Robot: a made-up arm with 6 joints.
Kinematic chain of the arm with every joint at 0, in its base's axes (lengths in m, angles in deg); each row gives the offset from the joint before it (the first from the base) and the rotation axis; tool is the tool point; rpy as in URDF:
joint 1: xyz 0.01 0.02 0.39 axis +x
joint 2: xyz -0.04 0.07 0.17 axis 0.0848 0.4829 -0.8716
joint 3: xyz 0.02 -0.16 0 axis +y
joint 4: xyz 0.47 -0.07 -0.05 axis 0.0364 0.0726 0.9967
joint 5: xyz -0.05 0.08 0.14 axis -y
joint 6: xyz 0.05 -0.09 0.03 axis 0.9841 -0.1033 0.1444
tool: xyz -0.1 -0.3 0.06 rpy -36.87 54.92 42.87
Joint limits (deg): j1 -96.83..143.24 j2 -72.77..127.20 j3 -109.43..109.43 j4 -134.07..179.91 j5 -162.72..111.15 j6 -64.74..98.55
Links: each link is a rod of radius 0.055 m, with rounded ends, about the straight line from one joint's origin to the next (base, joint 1, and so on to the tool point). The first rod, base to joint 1, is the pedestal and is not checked.
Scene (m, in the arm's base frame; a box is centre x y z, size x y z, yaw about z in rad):
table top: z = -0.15
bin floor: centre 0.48 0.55 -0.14 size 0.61 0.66 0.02 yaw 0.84
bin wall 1: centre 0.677 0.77 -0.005 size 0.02 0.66 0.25 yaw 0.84
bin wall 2: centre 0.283 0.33 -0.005 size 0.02 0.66 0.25 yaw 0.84
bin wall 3: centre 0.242 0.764 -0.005 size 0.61 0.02 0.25 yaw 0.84
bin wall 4: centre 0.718 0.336 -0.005 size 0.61 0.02 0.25 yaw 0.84
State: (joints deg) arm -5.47 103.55 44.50 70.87 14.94 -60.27
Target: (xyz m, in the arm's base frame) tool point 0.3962 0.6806 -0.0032
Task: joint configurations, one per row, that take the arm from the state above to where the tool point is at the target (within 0.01 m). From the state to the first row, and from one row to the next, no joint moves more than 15 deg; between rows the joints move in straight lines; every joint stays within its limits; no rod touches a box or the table.
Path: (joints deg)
1: -14.61 89.15 40.31 72.85 9.90 -60.72
2: -23.74 74.75 36.13 74.82 4.86 -61.16
3: -32.88 60.35 31.94 76.80 -0.17 -61.61
4: -42.01 45.95 27.75 78.78 -5.21 -62.06
5: -51.15 31.55 23.56 80.75 -10.25 -62.50
6: -60.29 17.15 19.38 82.73 -15.29 -62.95
7: -69.42 2.75 15.19 84.71 -20.33 -63.40
8: -78.56 -11.65 11.00 86.68 -25.37 -63.85
9: -87.69 -26.05 6.82 88.66 -30.40 -64.29
10: -96.83 -40.45 2.63 90.64 -35.44 -64.74

